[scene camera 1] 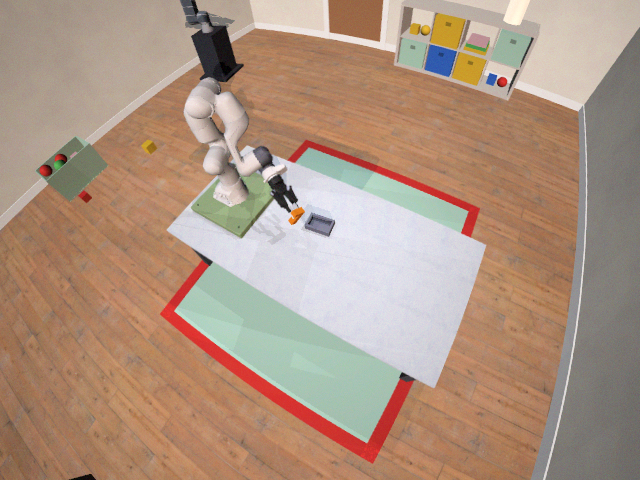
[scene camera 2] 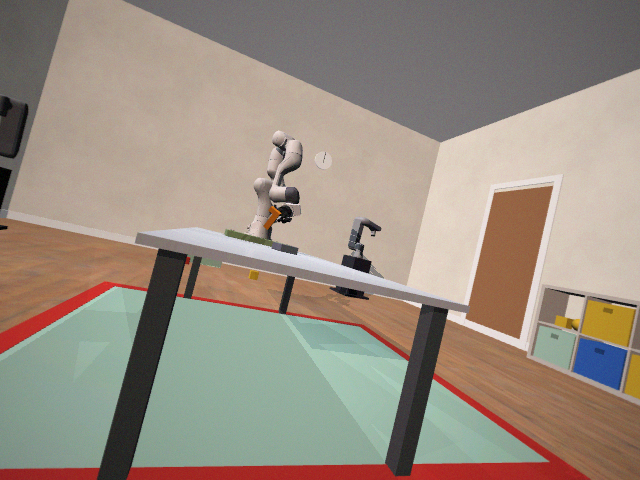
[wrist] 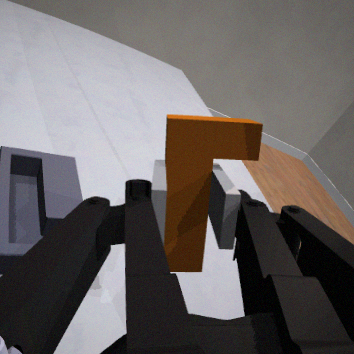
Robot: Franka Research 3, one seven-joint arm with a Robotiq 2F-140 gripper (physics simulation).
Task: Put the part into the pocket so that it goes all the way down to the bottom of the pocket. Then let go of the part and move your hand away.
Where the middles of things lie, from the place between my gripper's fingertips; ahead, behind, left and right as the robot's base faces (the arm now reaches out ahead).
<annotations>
The orange L-shaped part (wrist: pixel 191 141) is 10 mm behind my hand. Also, from my hand: dark grey pocket block (wrist: pixel 47 188) 130 mm below, 80 mm ahead, 70 mm to the left.
</annotations>
